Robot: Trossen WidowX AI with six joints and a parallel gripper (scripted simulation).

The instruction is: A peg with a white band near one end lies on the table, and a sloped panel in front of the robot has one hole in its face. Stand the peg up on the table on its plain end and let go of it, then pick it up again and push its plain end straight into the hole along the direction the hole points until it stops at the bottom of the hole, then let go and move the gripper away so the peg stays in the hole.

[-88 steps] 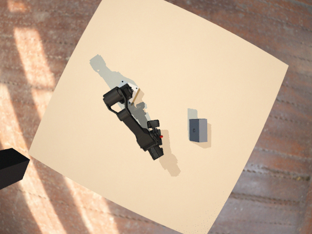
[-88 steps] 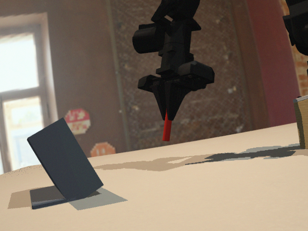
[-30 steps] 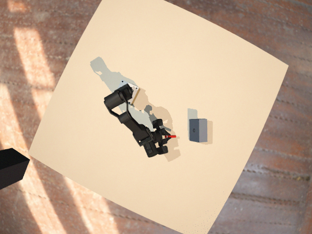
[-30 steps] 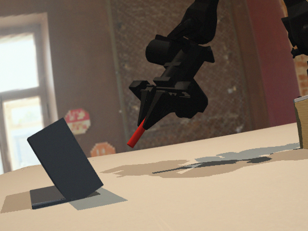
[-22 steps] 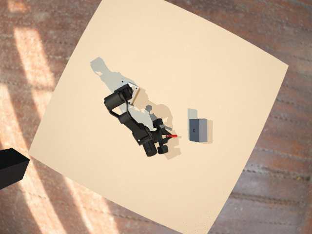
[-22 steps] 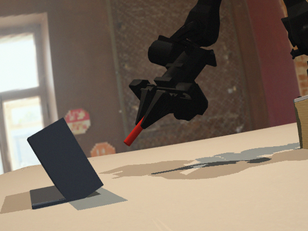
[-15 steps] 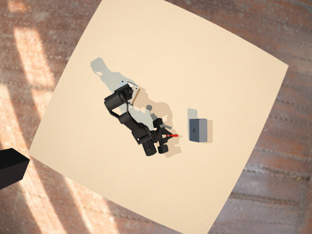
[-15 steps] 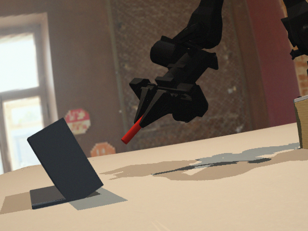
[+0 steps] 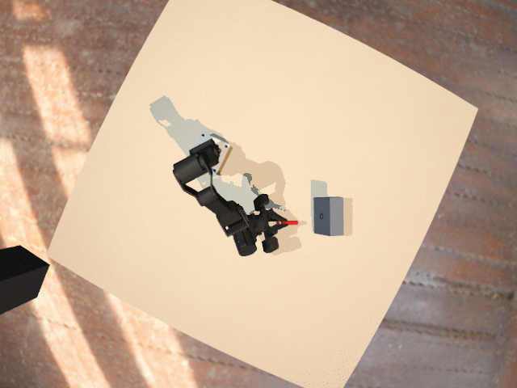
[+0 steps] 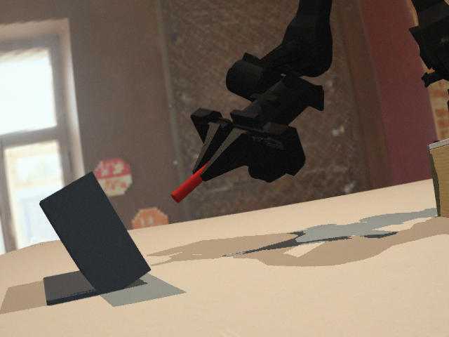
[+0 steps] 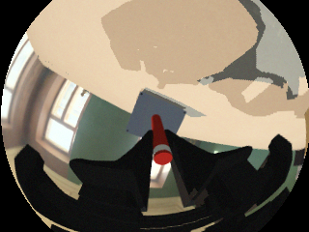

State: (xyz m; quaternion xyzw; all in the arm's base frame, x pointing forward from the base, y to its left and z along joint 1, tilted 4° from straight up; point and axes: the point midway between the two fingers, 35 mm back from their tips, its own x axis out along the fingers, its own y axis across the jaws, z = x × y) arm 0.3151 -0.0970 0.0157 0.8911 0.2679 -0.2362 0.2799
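Now: the dark sloped panel 120 mm ahead of my gripper tip, 90 mm to the left of it and 40 mm below it. Also, from my gripper tip: red peg (10 mm to the right, 10 mm behind, 10 mm above).
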